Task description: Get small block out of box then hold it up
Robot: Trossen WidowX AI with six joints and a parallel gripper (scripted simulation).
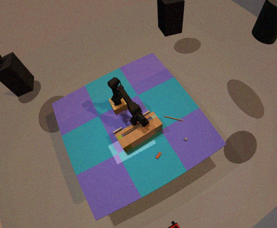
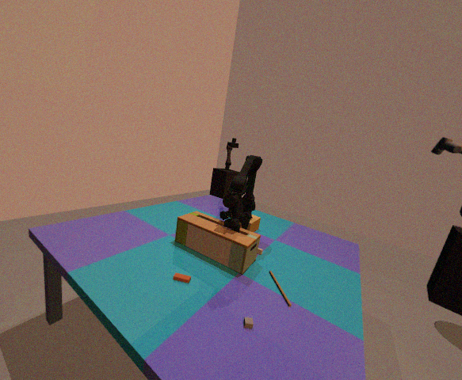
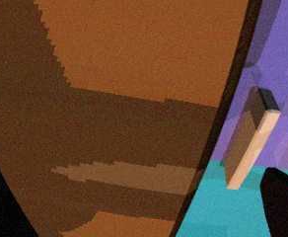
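Right now my gripper tip is 50 mm short of the orange-brown block and 30 mm to the right of it. Round my gripper tip: brown box 60 mm ahead, 80 mm to the right, 20 mm below; orange-red block 330 mm ahead, 10 mm to the left, 80 mm below; thin brown stick 50 mm ahead, 260 mm to the left, 80 mm below.
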